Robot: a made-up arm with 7 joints.
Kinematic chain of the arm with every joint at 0, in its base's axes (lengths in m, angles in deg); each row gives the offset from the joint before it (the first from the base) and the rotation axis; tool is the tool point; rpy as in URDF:
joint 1: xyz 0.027 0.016 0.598 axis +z
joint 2: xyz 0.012 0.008 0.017 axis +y
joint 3: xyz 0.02 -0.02 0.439 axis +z
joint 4: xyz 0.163 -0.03 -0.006 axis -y
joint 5: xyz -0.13 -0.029 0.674 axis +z
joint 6: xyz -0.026 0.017 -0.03 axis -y
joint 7: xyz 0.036 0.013 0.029 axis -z
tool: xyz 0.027 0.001 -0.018 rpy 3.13 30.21 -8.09
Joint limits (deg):
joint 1: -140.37..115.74
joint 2: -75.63..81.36
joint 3: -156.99..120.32
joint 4: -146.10..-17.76
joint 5: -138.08..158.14
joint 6: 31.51..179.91
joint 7: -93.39..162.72
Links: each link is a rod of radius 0.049 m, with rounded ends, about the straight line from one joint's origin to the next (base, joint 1, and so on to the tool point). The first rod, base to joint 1, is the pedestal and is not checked.
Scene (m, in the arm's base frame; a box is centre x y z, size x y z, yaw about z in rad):
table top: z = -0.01
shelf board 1: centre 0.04 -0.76 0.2 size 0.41 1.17 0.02 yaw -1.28
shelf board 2: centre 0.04 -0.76 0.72 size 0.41 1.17 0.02 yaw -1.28
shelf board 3: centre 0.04 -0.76 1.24 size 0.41 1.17 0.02 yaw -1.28
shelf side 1: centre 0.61 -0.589 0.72 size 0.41 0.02 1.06 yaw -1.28
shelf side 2: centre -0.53 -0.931 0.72 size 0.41 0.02 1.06 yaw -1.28
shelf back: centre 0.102 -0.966 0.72 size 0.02 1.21 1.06 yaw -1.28
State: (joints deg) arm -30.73 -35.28 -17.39 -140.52 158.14 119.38 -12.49
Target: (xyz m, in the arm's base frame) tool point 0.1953 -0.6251 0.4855
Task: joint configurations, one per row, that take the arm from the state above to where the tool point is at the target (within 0.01 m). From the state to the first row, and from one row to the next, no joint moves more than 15 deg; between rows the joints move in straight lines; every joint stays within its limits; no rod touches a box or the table.
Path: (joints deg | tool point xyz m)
1: -44.02 -36.38 -25.96 -136.93 144.38 132.35 -19.14 | 0.0716 -0.6364 0.9609
2: -57.30 -37.48 -34.52 -133.34 130.62 145.32 -25.79 | -0.2143 -0.6171 0.9815
3: -70.59 -38.58 -43.09 -129.75 116.86 158.28 -32.44 | -0.4747 -0.4809 0.9943
4: -83.87 -39.68 -51.65 -126.16 103.10 171.25 -39.10 | -0.6614 -0.2489 0.9987
5: -74.48 -37.26 -64.38 -129.48 92.83 172.70 -46.28 | -0.6872 -0.2781 0.8797
6: -65.10 -34.84 -77.10 -132.80 82.57 174.14 -53.46 | -0.6903 -0.2995 0.7664
7: -55.71 -32.41 -89.83 -136.13 72.31 175.58 -60.64 | -0.6759 -0.3090 0.6633
8: -46.32 -29.99 -102.56 -139.45 62.04 177.02 -67.82 | -0.6497 -0.3048 0.5744
9: -36.93 -27.56 -115.28 -142.78 51.78 178.47 -75.00 | -0.6164 -0.2872 0.5019
10: -27.55 -25.14 -128.01 -146.10 41.51 179.91 -82.18 | -0.5803 -0.2576 0.4472
11: -14.29 -30.69 -123.05 -146.10 30.10 179.91 -83.60 | -0.4433 -0.4530 0.4373
12: -1.03 -36.24 -118.09 -146.10 18.69 179.91 -85.02 | -0.2494 -0.5870 0.4410
13: 12.23 -41.79 -113.14 -146.10 7.28 179.91 -86.44 | -0.0266 -0.6450 0.4575
14: 25.49 -47.34 -108.18 -146.10 -4.13 179.91 -87.86 | 0.1952 -0.6251 0.4855

